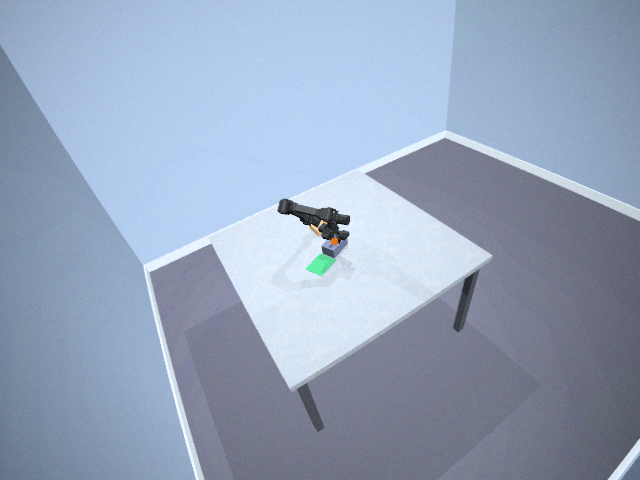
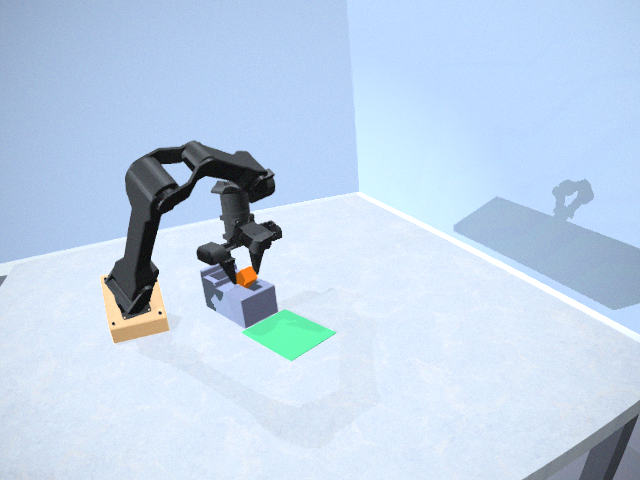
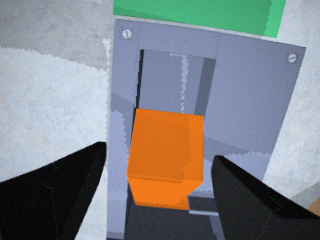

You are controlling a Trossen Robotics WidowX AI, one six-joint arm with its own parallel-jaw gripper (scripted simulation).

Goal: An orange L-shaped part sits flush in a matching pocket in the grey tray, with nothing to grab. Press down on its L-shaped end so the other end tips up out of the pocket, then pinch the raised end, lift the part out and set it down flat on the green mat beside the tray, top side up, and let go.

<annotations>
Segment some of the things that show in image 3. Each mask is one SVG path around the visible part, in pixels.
My gripper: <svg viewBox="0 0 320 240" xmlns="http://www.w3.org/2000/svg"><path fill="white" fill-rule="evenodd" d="M214 156L211 165L211 179L216 208L225 240L320 240L320 216L303 208L298 203L294 203L281 193L276 192L269 185L264 184L225 156ZM106 143L99 141L34 171L29 171L18 177L12 177L3 182L1 181L0 240L75 240L101 179L107 159Z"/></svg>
An orange l-shaped part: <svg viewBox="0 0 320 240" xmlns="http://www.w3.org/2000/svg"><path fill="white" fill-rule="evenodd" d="M137 108L126 171L135 204L188 210L187 196L203 183L204 116Z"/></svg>
</annotations>
